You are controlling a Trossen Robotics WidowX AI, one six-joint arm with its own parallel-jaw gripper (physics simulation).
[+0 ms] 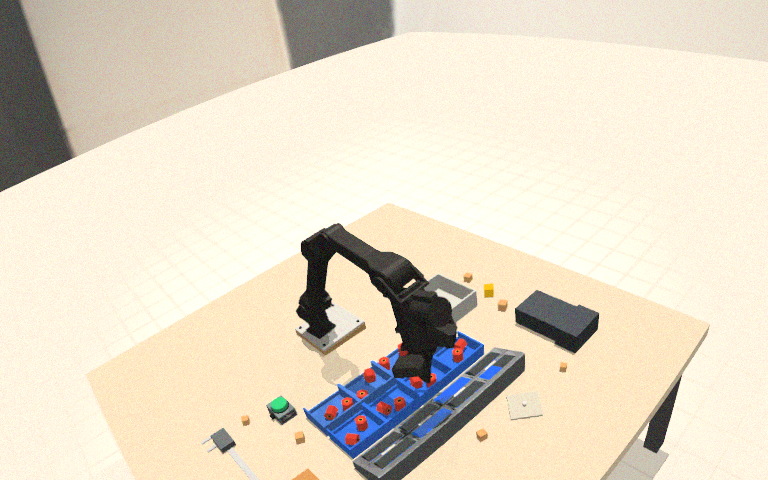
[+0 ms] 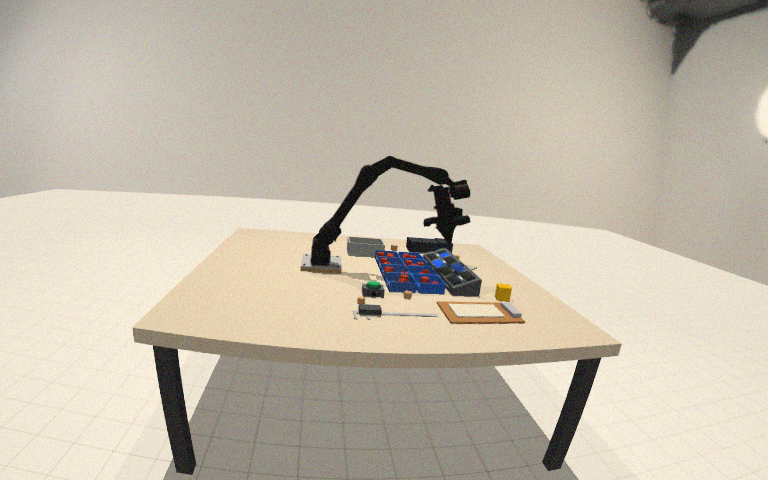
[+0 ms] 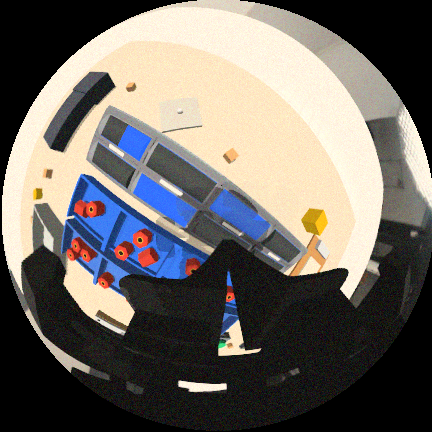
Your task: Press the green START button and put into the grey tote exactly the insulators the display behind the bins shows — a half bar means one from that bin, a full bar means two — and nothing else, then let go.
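Note:
My gripper is shut and empty. It hangs above the blue bin tray, over its display side. Red insulators lie in the bins. The grey display lies along the tray, with blue bars in some cells and others dark. The grey tote stands beyond the tray, near the arm. The green START button sits off the tray's other end.
A dark box, a yellow cube, a white plate, a plug with cable, a wood-framed board and small orange cubes lie around.

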